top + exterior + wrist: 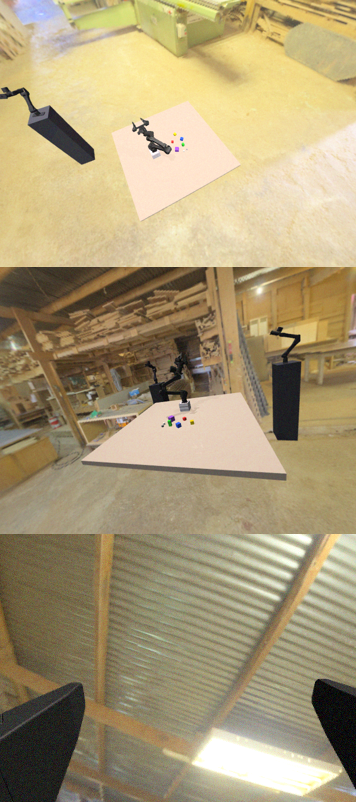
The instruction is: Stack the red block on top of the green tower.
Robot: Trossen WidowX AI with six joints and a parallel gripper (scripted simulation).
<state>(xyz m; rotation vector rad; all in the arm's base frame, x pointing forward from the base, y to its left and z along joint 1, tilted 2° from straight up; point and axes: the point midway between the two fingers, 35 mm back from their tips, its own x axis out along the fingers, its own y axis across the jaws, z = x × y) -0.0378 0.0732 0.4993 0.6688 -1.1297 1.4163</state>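
My gripper tip is 620 mm above the red block, 320 mm short of it and 10 mm to the left of it. Also, from my gripper tip: purple block: 610 mm below, 330 mm ahead, 150 mm to the right; blue block: 610 mm below, 450 mm ahead, 30 mm to the right; yellow block: 610 mm below, 400 mm ahead, 90 mm to the left.
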